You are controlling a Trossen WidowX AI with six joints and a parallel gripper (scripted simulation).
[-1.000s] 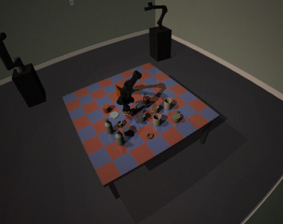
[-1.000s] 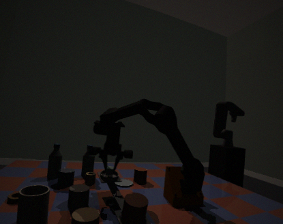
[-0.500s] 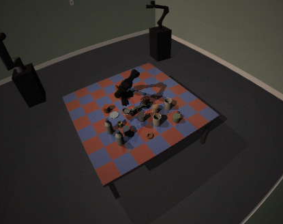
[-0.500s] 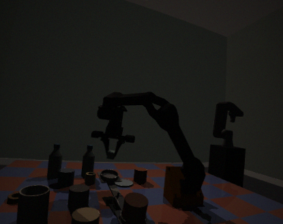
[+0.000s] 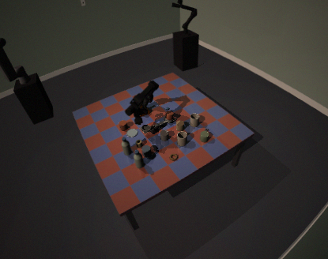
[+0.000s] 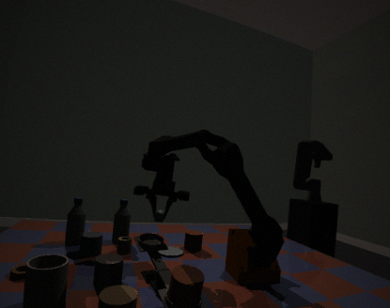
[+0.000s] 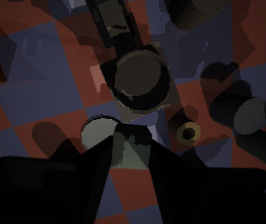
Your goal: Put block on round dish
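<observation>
Right now my gripper tip is 60 mm past the round dish, 60 mm to the left of it and 140 mm above it. Also, from my gripper tip: balance beam 170 mm to the left, 100 mm below; pale block 10 mm above.
</observation>
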